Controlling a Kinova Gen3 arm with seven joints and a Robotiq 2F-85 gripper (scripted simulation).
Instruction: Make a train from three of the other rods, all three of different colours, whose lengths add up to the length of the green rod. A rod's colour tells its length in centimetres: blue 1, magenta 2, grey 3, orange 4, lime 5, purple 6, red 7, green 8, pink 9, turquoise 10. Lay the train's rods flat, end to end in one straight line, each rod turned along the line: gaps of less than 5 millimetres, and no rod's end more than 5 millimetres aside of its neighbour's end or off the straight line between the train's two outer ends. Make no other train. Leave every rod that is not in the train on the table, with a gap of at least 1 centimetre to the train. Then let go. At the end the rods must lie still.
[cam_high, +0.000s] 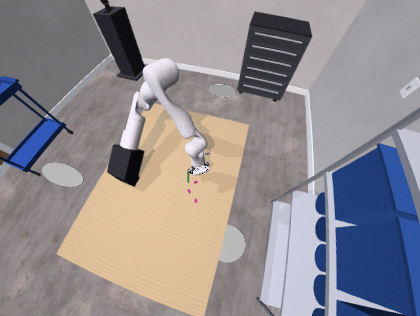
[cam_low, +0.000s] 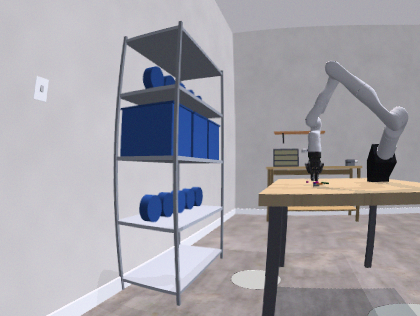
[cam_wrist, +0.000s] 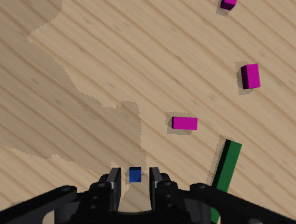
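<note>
Now: hand 3 cm above the small blue rod. Also, from my hand: grey rod: 16 cm to the left, 3 cm below, 1 cm behind; then green rod: 6 cm behind, 4 cm to the right, 3 cm below; then orange rod: 4 cm to the left, 3 cm below, 3 cm behind.
</note>
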